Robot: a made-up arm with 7 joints.
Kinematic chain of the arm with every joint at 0, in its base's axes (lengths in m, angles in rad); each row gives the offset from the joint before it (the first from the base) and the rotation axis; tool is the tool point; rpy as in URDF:
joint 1: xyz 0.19 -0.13 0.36 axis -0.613 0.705 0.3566
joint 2: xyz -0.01 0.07 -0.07 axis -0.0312 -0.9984 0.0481
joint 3: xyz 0 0.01 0.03 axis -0.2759 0.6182 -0.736
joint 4: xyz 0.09 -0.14 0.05 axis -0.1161 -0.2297 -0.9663
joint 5: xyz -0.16 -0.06 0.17 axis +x
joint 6: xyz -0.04 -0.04 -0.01 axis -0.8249 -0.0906 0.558
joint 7: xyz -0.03 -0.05 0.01 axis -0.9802 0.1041 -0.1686
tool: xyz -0.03 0.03 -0.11 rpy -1.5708 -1.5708 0
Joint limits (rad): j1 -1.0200..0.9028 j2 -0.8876..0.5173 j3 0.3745..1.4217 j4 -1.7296..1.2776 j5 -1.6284..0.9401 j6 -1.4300..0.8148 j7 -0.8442..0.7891
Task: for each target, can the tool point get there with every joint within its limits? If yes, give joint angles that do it. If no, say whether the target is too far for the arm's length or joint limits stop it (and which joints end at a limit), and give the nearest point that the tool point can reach.
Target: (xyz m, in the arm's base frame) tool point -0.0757 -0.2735 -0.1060
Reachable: no: joint limits stop it (at a limit: joint 1, joint 2, joint 3, joint 7) | nearest point -0.0430 -0.3058 0.0549 | short by 0.167 m
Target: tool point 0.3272 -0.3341 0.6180
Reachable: yes | joints 0.7202 0.1029 0.5392 -1.1927 -0.1912 -0.0460 -0.5584
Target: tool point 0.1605 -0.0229 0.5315
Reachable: yes | joints 0.2287 -0.3951 0.6332 0.2116 0.5688 -0.4611 0.0084
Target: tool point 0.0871 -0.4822 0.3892
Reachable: yes | joints -0.6274 -0.3662 0.8558 -1.2035 0.0702 0.5929 -0.6199
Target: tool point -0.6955 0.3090 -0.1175
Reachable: no: too far | nearest point -0.2056 -0.0240 0.2214 | short by 0.682 m
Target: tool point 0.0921 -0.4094 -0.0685
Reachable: no: joint limits stop it (at a limit: joint 1, joint 2, joint 3, joint 4, joint 7) | nearest point 0.0466 -0.3920 0.0522 | short by 0.130 m
